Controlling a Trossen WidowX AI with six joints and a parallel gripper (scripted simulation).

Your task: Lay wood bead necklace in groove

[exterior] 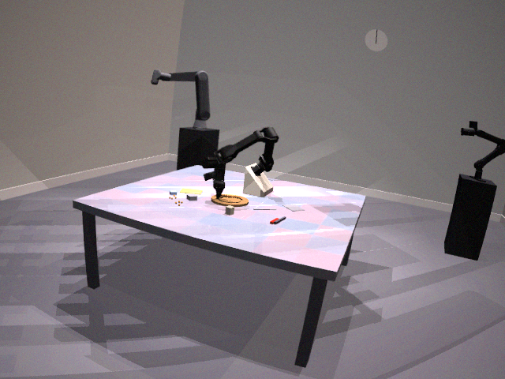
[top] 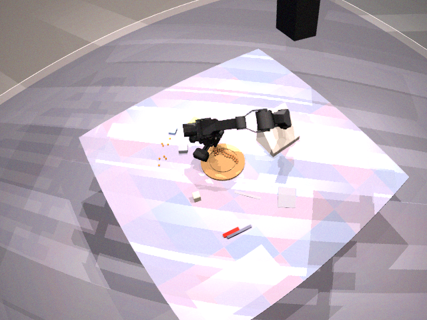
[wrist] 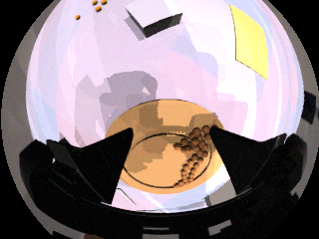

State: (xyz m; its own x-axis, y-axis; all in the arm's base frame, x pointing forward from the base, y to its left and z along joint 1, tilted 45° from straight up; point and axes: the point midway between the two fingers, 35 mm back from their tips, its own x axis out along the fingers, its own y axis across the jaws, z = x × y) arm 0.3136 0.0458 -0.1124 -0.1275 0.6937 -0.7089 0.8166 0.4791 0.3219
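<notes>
Now: gripper tip 60 mm to the right of the round bead board, 30 mm past it and 10 mm above it. The rest, counted from my gripper tip: cream cube: 170 mm to the left, 150 mm ahead; white block: 100 mm to the right, 90 mm ahead, 10 mm below; yellow sheet: 200 mm to the right, 30 mm behind, 20 mm below.
</notes>
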